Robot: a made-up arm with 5 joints.
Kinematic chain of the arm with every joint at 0, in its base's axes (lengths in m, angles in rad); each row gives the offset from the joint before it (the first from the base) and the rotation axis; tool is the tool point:
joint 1: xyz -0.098 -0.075 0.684 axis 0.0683 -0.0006 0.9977
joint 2: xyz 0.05 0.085 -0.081 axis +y
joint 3: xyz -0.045 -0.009 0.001 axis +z
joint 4: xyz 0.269 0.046 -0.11 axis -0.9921 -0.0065 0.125
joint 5: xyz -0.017 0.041 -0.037 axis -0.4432 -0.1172 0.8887
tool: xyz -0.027 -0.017 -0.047
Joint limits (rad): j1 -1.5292..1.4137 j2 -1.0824..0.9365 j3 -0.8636..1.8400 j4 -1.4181..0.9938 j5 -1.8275..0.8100
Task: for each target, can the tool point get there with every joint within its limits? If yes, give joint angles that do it. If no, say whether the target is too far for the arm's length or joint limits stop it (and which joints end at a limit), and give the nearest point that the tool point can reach.
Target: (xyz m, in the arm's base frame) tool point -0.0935 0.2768 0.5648
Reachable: yes | joints -0.3358 0.3355 1.3660 -1.1723 -0.7632
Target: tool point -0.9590 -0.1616 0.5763
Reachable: no: too far | nearest point -0.4903 -0.1138 0.5833 | short by 0.471 m
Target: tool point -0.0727 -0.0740 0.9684
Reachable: no: joint limits stop it (at a limit: joint 2, joint 4, joint 5) | nearest point 0.0881 -0.0394 0.8086 | short by 0.229 m
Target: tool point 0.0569 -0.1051 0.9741
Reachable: no: joint limits stop it (at a limit: joint 2, joint 4, joint 5) | nearest point 0.0948 -0.1158 0.8127 | short by 0.166 m
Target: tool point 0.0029 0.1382 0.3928
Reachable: yes | joints 0.7144 0.2114 -0.4408 -0.2440 -0.4421
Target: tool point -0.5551 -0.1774 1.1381
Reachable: no: too far | nearest point -0.4144 -0.1428 0.7900 | short by 0.377 m
